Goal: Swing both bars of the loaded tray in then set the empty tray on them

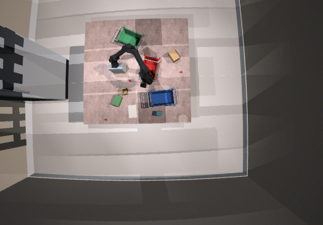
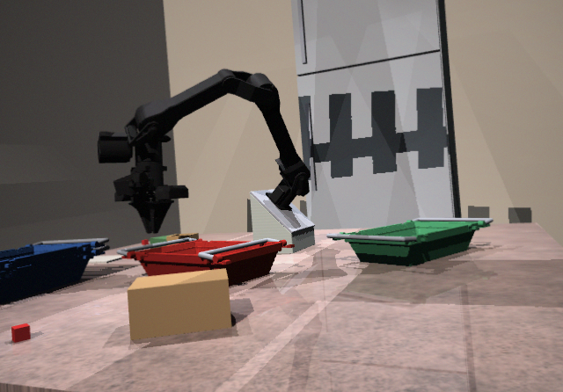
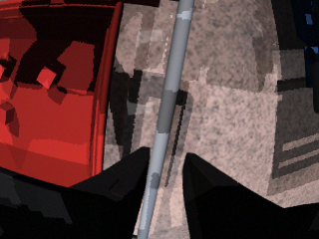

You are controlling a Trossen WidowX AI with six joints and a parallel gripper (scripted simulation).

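Right now the green tray is 490 mm to the left of my gripper tip, 270 mm behind it and 40 mm below it. The rest, counted from my gripper tip: white card (370 mm to the right, 130 mm behind, 90 mm below); small tan box (240 mm behind, 140 mm to the right, 70 mm below); teal block (350 mm to the right, 190 mm ahead, 70 mm below).
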